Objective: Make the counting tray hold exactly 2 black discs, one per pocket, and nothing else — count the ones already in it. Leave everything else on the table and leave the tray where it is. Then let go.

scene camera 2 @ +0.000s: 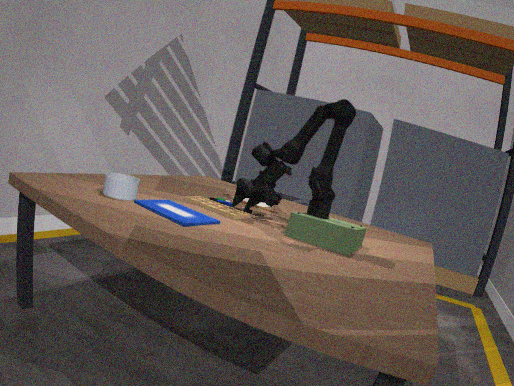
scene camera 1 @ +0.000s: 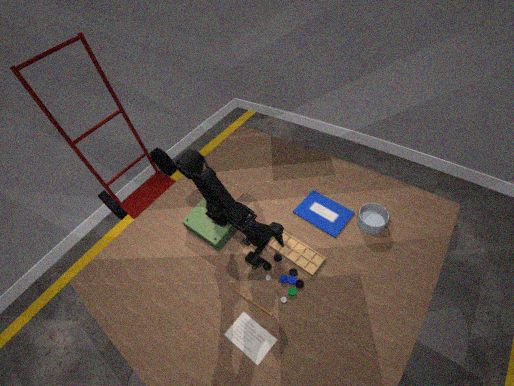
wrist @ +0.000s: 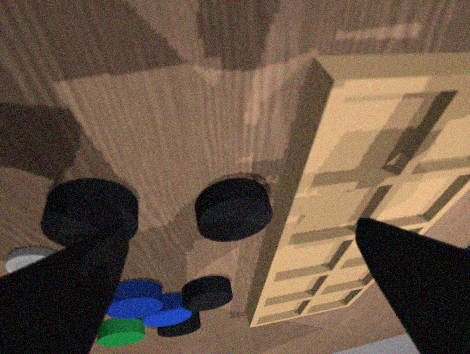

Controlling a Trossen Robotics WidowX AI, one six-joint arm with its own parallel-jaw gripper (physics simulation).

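Observation:
The wooden counting tray (scene camera 1: 302,254) (scene camera 2: 215,206) (wrist: 306,135) lies flat; no disc shows in its visible pockets, and part of it is hidden or outside the wrist view. One black disc (scene camera 1: 278,257) (wrist: 233,210) lies on the table beside the tray's long side. A second black disc (scene camera 1: 267,267) (wrist: 90,210) lies by the left finger in the wrist view. Two more black discs, one (scene camera 1: 293,272) (wrist: 207,292) and another (scene camera 1: 299,284) (wrist: 179,327), lie farther along. My gripper (scene camera 1: 269,252) (scene camera 2: 242,206) (wrist: 244,232) is open and empty, low over the nearest disc and the tray edge.
Two blue discs (scene camera 1: 284,279) (wrist: 135,300) and a green disc (scene camera 1: 292,291) (wrist: 121,331) lie near the black ones. White discs (scene camera 1: 283,300) (wrist: 27,260), a thin stick (scene camera 1: 257,304), paper (scene camera 1: 251,338), a blue book (scene camera 1: 305,212) (scene camera 2: 200,220) and a round bowl (scene camera 1: 373,218) (scene camera 2: 121,186) are around.

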